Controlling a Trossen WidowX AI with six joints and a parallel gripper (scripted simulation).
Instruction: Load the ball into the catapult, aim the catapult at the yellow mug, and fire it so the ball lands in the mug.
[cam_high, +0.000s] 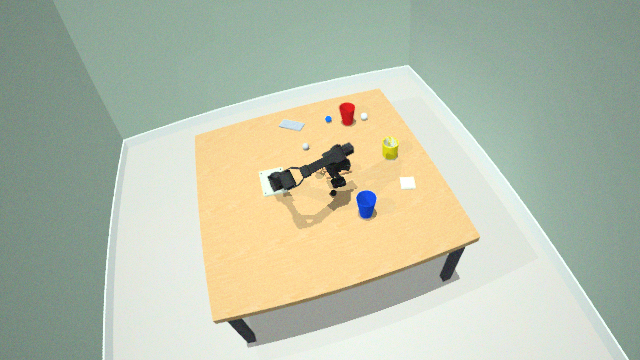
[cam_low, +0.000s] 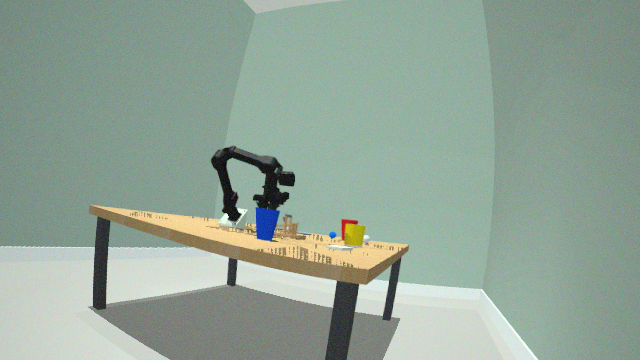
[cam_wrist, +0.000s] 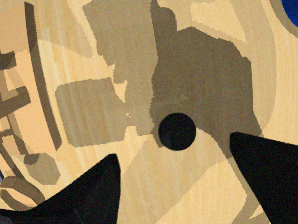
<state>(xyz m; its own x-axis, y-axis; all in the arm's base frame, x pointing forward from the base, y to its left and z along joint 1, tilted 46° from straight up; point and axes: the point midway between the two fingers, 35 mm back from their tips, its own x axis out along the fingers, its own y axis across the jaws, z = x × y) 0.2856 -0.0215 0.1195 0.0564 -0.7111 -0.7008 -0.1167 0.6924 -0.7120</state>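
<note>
Now: gripper tip 6 cm above the black ball, 1 cm to the left of it and 1 cm past it. Also, from my gripper tip: blue cup (16 cm to the right, 12 cm ahead, 4 cm below); then white block (37 cm ahead, 7 cm below, 3 cm to the right); then wooden catapult (16 cm to the left, 2 cm below).
</note>
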